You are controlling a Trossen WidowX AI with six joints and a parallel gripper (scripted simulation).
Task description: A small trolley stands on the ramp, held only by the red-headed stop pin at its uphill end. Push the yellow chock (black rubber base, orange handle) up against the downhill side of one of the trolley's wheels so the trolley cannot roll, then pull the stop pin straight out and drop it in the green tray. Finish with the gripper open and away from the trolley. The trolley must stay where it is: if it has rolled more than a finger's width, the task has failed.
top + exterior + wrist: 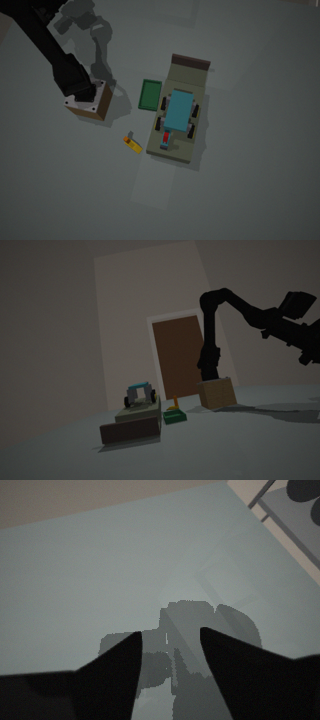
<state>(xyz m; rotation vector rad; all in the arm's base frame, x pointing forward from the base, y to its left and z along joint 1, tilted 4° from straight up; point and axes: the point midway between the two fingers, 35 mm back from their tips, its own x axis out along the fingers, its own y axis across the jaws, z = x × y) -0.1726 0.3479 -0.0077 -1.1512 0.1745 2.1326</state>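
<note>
My gripper tip is now 350 mm short of the yellow chock, 520 mm to the left of it and 60 mm above it. Round my gripper tip: green tray 400 mm ahead, 320 mm to the right, 90 mm below; then olive ramp 500 mm ahead, 420 mm to the right, 40 mm below; then dark brown end wall 540 mm ahead, 180 mm to the right, 50 mm below.
</note>
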